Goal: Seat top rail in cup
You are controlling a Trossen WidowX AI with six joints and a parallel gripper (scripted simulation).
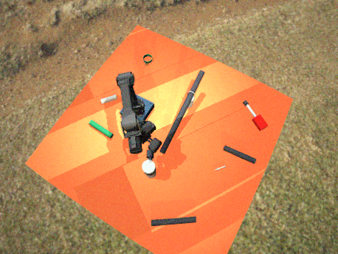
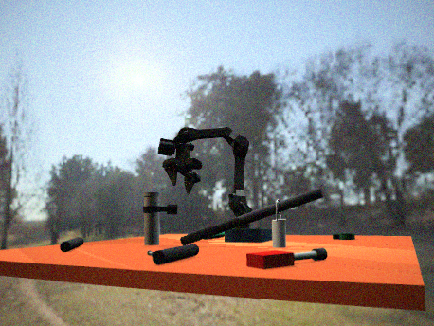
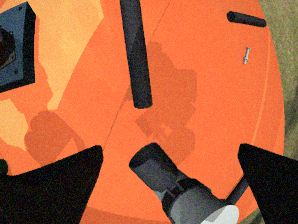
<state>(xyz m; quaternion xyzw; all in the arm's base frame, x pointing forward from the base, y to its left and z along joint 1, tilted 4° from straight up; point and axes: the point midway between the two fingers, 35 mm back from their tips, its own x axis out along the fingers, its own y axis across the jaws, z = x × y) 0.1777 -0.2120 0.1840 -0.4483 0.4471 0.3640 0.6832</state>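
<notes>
My gripper tip is 50 mm to the left of the dark rail-end cup and 70 mm above it. The rest, counted from my gripper tip: green cylinder (370 mm behind, 30 mm to the left, 200 mm below); white cylinder (410 mm behind, 240 mm to the left, 200 mm below); small pin (400 mm ahead, 50 mm to the left, 210 mm below).
</notes>
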